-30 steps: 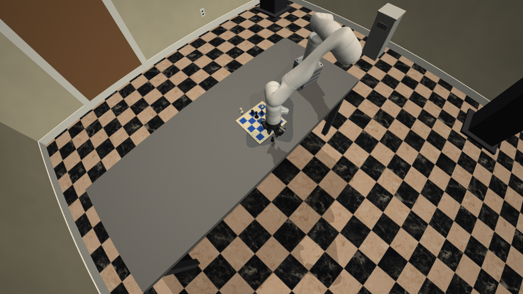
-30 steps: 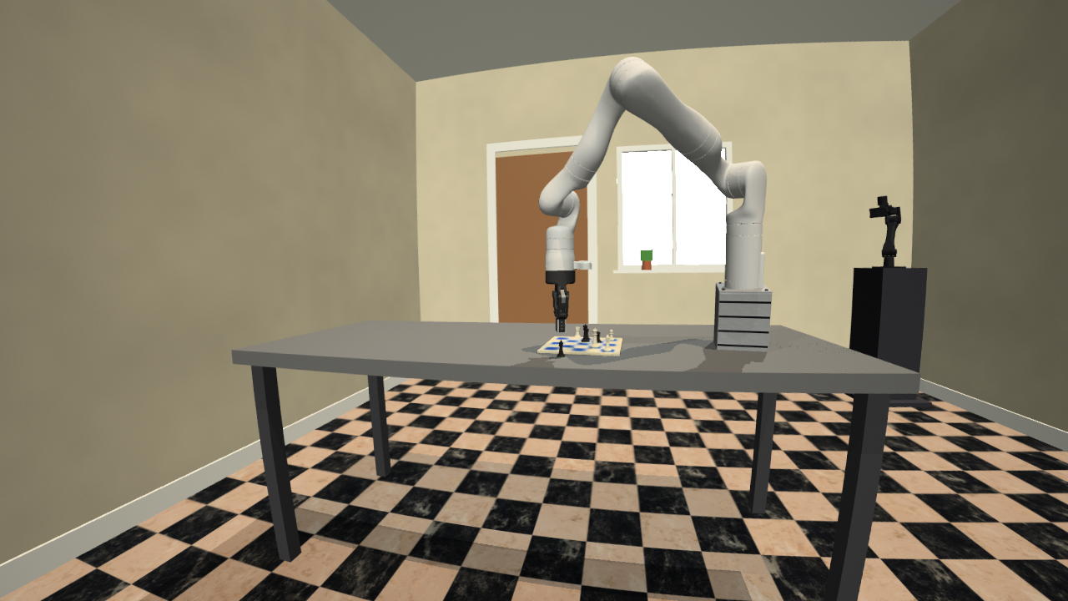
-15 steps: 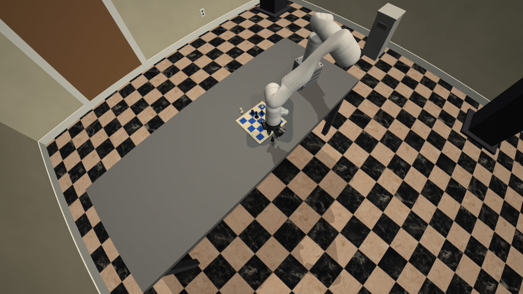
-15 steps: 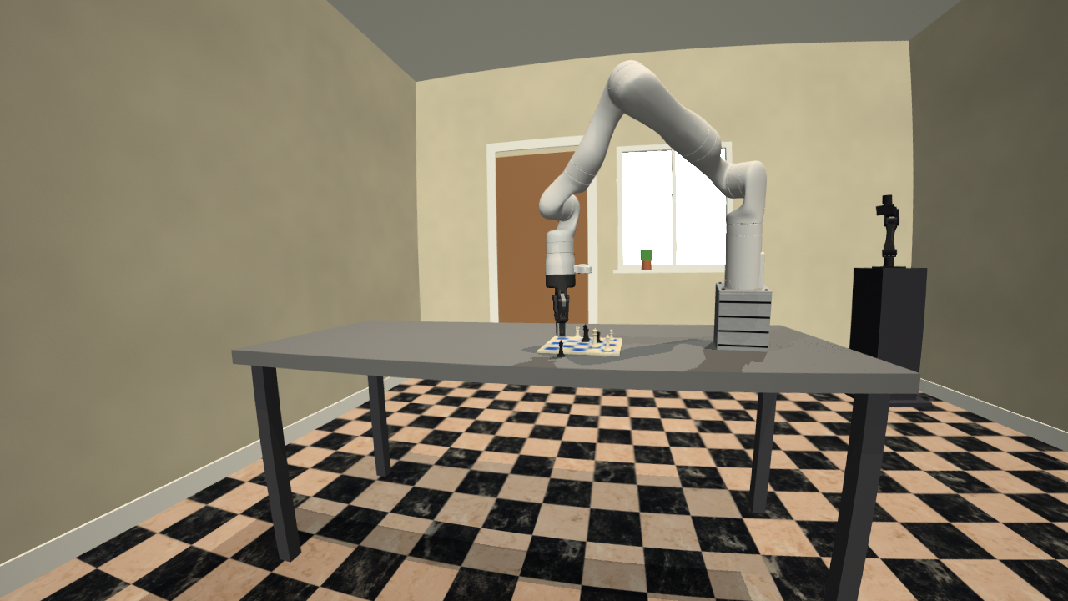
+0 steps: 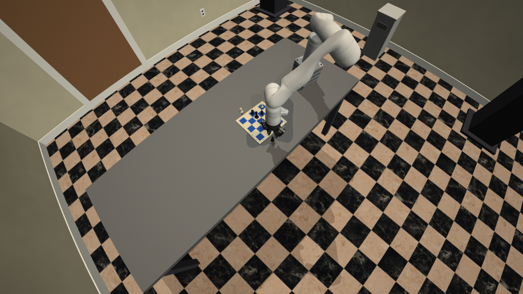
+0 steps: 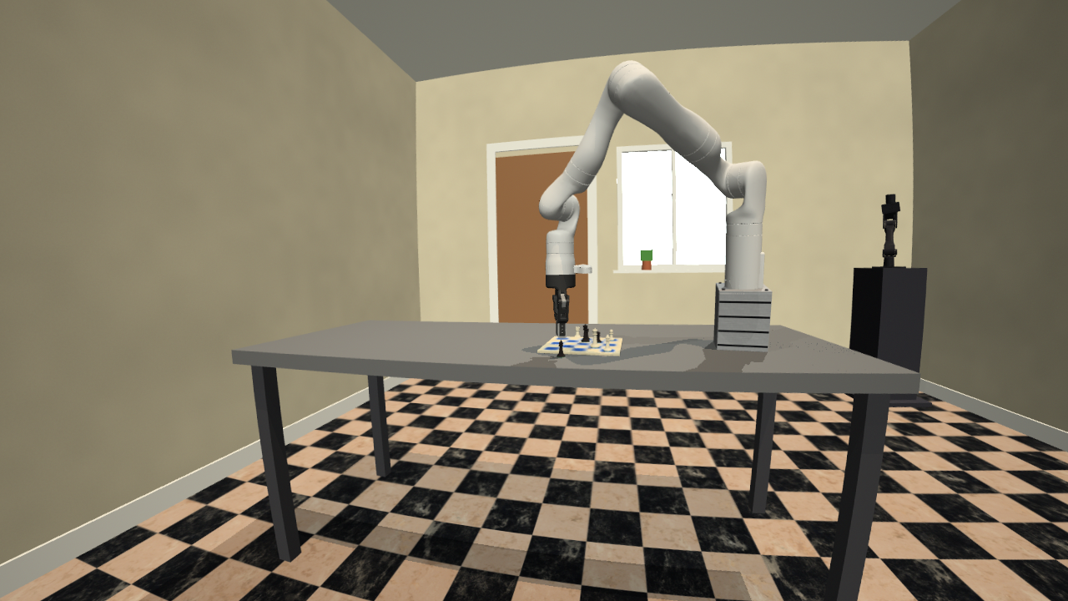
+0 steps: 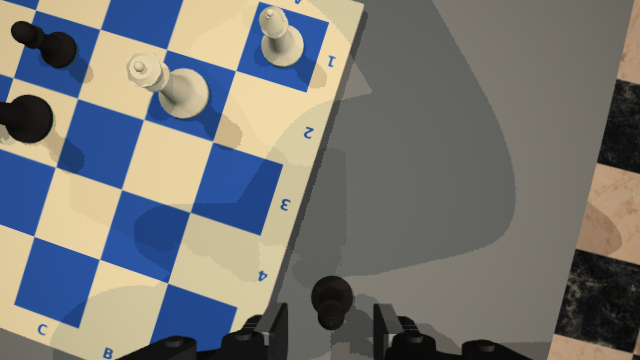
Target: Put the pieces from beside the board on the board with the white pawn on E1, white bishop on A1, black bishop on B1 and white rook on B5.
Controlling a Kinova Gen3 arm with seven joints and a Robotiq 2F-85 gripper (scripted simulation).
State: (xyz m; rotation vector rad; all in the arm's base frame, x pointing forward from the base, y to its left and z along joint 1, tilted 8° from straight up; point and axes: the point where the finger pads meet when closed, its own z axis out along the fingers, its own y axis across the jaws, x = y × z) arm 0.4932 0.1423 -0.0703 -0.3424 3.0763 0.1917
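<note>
The black bishop lies 5 cm below my hand. Also, from my hand: tall black piece (18 cm to the right, 5 cm behind, 4 cm below); then chessboard (14 cm to the right, 7 cm below, 5 cm behind); then tall white piece (10 cm to the right, 8 cm behind, 4 cm below).
</note>
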